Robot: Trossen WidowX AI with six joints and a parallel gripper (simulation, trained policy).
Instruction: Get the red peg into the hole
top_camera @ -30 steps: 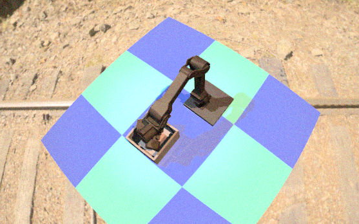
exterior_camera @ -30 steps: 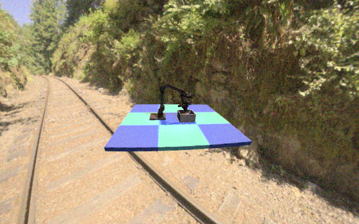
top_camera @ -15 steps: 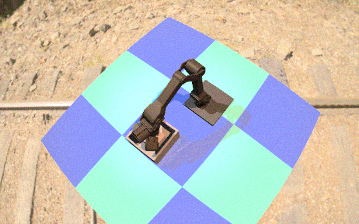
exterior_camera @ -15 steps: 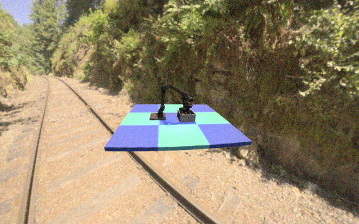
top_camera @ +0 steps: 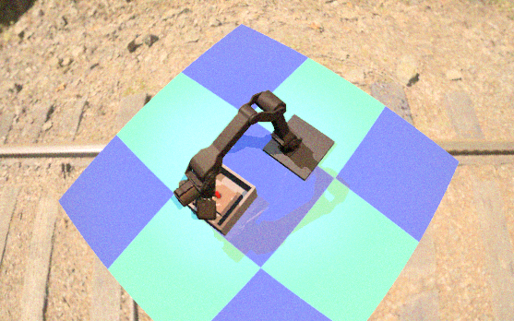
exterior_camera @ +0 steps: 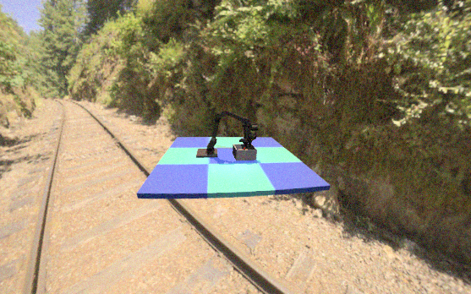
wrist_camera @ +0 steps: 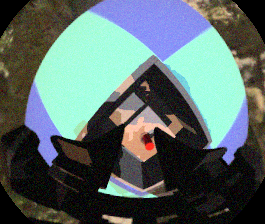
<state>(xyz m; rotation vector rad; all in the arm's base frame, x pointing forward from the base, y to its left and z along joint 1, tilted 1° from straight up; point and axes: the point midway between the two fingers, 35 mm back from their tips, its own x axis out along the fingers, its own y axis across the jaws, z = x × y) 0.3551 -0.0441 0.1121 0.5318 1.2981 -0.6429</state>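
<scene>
My gripper tip is 4 cm past the red peg, 1 cm to the right of it and 4 cm above it. Round my gripper tip: plate 4 cm behind, 1 cm to the left, 5 cm below; box 4 cm behind, 1 cm to the left, 6 cm below.
</scene>
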